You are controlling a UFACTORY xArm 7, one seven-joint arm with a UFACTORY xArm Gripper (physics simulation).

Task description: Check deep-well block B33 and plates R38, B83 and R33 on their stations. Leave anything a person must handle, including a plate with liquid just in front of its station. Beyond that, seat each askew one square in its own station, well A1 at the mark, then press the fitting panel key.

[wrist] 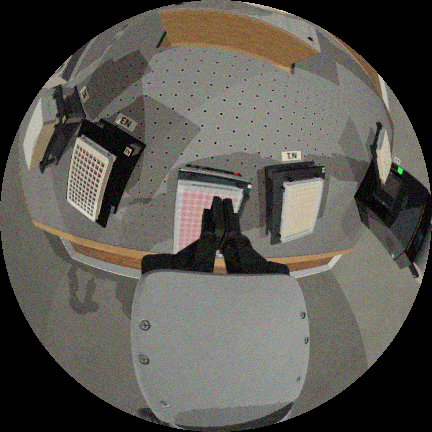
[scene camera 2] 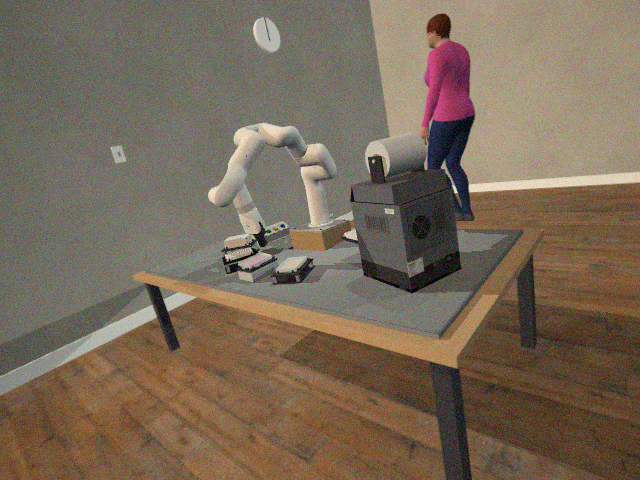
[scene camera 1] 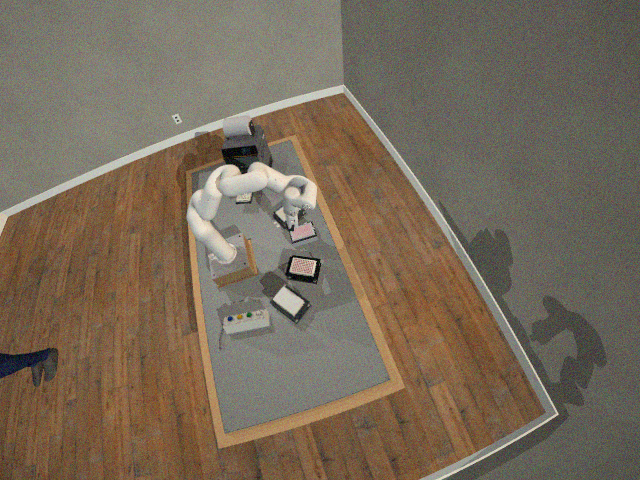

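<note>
My gripper (scene camera 1: pixel 291 226) (scene camera 2: pixel 262 242) (wrist: pixel 218 208) is shut and empty; in the wrist view its fingertips overlap a plate with pink wells (scene camera 1: pixel 303 231) (scene camera 2: pixel 255 260) (wrist: pixel 191 207), whose station shows a red light. A pale yellow plate (scene camera 2: pixel 293 264) (wrist: pixel 301 207) is on the station marked N1. A white plate with dark red wells (scene camera 1: pixel 303 266) (wrist: pixel 89 177) is on the black station marked N3. A white-topped block (scene camera 1: pixel 290 301) (scene camera 2: pixel 238 241) (wrist: pixel 36 132) is on another station. The plate names are unreadable, and exact seating is unclear. The key panel (scene camera 1: pixel 247 323) has blue, yellow, green and white keys.
A dark machine with a white roll (scene camera 1: pixel 240 149) (scene camera 2: pixel 405 227) stands at one end of the table. A small pale plate (scene camera 1: pixel 244 197) (wrist: pixel 384 156) is near it. The arm's wood-sided base box (scene camera 1: pixel 236 276) (scene camera 2: pixel 315 238) (wrist: pixel 225 32) stands inward of the stations. A person (scene camera 2: pixel 448 87) stands beyond the table.
</note>
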